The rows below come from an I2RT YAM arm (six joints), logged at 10 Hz.
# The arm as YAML. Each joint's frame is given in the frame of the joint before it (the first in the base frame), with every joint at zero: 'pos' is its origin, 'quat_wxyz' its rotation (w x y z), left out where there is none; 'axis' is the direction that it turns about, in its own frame. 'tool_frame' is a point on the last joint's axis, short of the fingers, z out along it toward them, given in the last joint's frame.
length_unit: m
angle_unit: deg
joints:
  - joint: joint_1
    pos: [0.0, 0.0, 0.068]
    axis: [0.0, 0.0, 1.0]
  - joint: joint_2
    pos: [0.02, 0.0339, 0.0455]
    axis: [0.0, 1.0, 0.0]
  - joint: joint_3
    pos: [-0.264, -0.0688, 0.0]
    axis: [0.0, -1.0, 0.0]
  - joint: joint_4
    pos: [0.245, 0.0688, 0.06]
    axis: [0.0, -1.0, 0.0]
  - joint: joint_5
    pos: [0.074, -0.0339, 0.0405]
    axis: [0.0, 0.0, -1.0]
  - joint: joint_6
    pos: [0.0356, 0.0, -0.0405]
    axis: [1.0, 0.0, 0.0]
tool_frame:
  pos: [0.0, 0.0, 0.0]
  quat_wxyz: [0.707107, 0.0, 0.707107, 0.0]
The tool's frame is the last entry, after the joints.
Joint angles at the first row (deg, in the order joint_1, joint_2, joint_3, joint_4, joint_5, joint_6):
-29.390 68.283 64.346 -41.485 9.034 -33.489
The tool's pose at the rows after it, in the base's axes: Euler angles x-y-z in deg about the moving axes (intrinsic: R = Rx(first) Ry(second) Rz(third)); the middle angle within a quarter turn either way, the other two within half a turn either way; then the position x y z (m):
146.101 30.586 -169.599 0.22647 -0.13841 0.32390
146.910 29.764 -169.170 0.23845 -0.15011 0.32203
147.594 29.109 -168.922 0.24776 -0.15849 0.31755
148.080 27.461 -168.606 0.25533 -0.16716 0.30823
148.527 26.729 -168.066 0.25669 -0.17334 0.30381
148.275 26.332 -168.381 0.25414 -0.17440 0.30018
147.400 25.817 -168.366 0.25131 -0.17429 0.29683
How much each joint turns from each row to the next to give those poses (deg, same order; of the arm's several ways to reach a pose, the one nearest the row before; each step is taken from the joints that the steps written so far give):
-0.821 4.217 2.969 0.307 0.108 0.485
-0.900 3.822 2.612 0.221 -0.558 0.339
-0.498 2.844 1.434 0.570 -0.317 0.342
-0.592 2.716 0.526 0.748 0.433 0.318
-0.873 1.168 0.207 0.248 -0.345 0.188
-0.403 -0.332 -1.094 0.677 0.181 -0.722
-0.183 -0.603 -1.351 0.956 0.805 -0.541

